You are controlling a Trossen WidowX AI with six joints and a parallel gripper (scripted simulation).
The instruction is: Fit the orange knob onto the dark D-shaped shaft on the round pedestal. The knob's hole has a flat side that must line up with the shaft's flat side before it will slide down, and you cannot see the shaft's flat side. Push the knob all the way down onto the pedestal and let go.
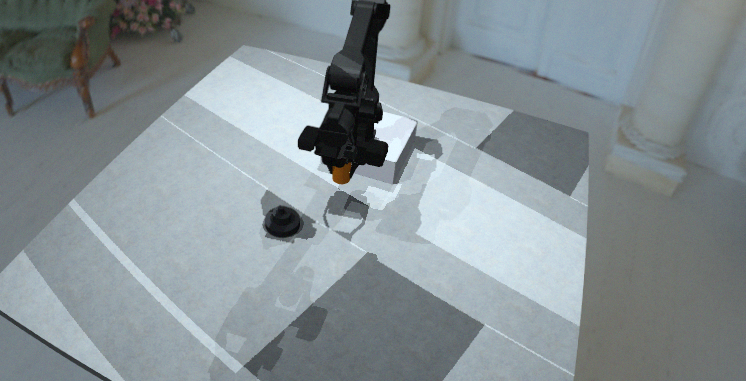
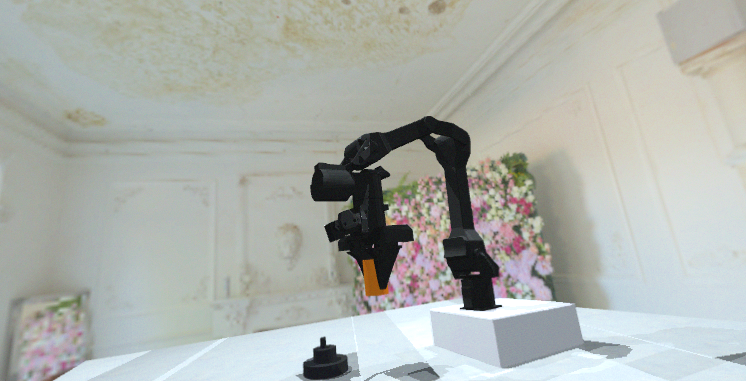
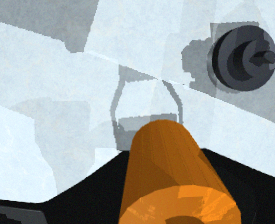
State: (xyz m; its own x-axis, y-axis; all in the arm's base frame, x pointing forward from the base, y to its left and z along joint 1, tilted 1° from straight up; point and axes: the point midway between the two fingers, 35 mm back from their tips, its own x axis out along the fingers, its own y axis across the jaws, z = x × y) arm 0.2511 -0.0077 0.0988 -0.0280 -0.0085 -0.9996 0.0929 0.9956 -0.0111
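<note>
The pedestal is 130 mm to the right of my gripper tip, 110 mm below it and 50 mm ahead of it. Also, from my gripper tip: orange knob: 20 mm above.
</note>
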